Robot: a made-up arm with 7 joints.
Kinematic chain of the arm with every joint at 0, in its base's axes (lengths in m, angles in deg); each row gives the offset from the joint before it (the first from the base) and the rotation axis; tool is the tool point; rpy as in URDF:
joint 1: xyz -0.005 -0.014 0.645 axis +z
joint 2: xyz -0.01 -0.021 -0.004 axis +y
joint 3: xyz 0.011 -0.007 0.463 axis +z
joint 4: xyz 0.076 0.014 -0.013 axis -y
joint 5: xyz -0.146 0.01 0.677 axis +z
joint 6: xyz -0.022 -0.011 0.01 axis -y
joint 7: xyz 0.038 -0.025 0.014 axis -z
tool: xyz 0.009 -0.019 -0.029 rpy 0 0 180
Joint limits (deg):
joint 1: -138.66..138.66
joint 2: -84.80..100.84
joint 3: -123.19..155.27
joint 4: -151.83..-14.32
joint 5: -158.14..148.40
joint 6: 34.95..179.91
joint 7: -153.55..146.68
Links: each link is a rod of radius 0.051 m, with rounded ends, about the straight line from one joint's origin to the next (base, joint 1, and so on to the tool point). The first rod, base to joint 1, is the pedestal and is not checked.
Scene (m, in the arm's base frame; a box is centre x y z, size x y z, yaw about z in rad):
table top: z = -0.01
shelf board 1: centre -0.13 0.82 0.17 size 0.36 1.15 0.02 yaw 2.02
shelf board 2: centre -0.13 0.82 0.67 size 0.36 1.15 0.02 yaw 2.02
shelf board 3: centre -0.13 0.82 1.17 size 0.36 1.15 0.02 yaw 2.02
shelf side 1: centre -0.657 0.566 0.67 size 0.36 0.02 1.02 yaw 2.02
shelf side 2: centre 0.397 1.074 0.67 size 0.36 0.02 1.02 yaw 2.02
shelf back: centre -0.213 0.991 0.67 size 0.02 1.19 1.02 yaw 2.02
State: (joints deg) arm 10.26 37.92 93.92 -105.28 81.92 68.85 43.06
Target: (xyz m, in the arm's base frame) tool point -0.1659 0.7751 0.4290
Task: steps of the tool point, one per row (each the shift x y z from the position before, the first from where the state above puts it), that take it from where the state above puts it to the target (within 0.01 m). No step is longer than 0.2 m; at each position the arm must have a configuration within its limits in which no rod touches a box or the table.
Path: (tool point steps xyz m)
1: 0.0488 -0.0593 -0.0258
2: 0.0366 -0.0773 0.0042
3: 0.0247 -0.0920 0.0216
4: -0.0483 0.0371 -0.1504
5: -0.0436 -0.0049 -0.1435
6: -0.0305 -0.0396 -0.1273
7: -0.0136 -0.0642 -0.1047
8: -0.0293 0.1223 0.0131
9: -0.0527 0.1080 0.0021
10: -0.0718 0.0888 -0.0152

